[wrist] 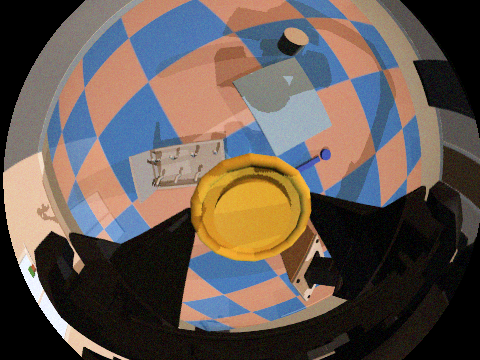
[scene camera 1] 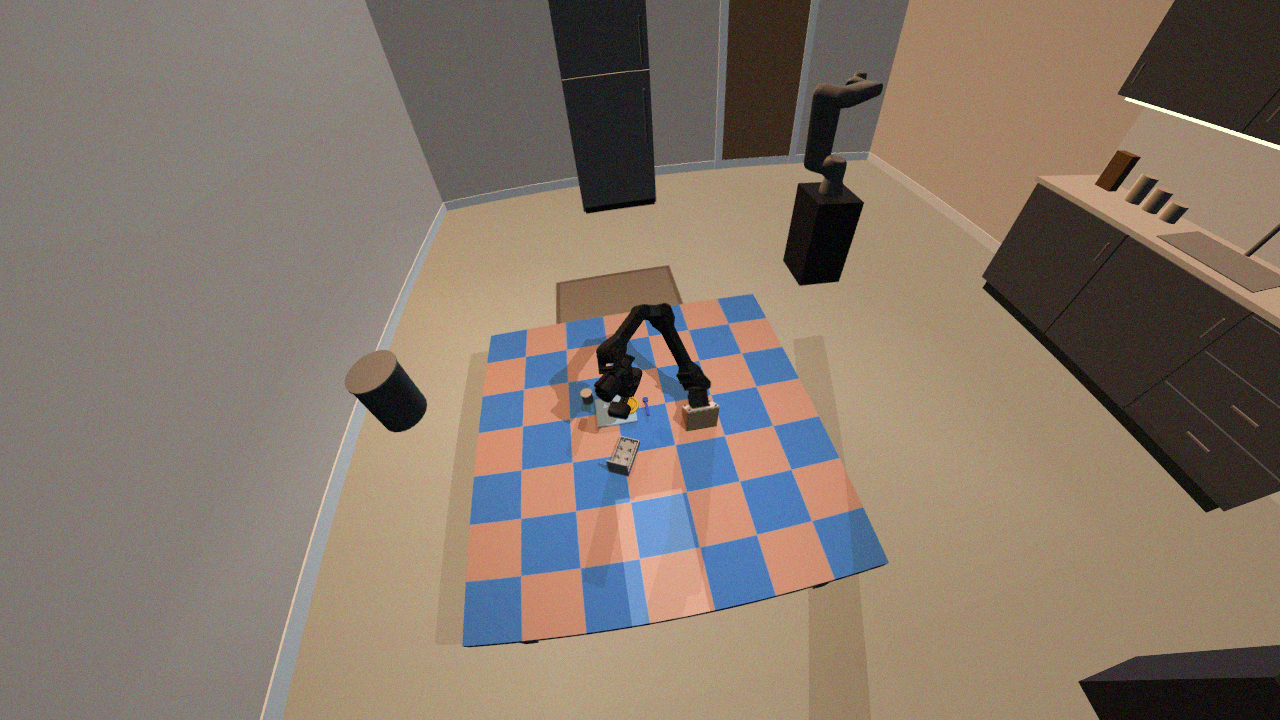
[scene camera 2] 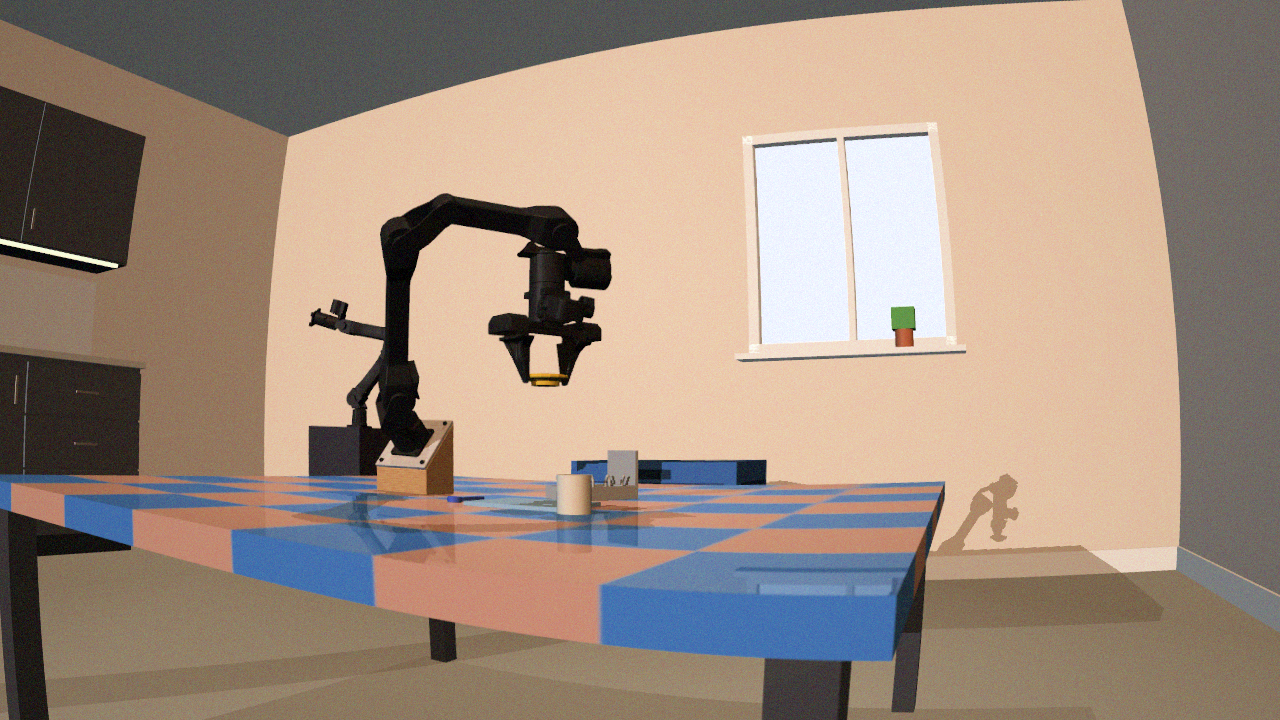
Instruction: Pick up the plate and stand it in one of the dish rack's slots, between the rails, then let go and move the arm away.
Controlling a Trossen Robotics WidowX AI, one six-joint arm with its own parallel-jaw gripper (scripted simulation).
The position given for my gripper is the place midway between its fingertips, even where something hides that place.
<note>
My gripper (scene camera 2: pixel 545 384) carries a yellow plate (wrist: pixel 251 207). Also in view: a grey dish rack (scene camera 2: pixel 622 465).
The grey dish rack is seen too in the wrist view (wrist: pixel 176 166) and in scene camera 1 (scene camera 1: pixel 624 455). My gripper also shows in the wrist view (wrist: pixel 250 207) and in scene camera 1 (scene camera 1: pixel 628 407).
</note>
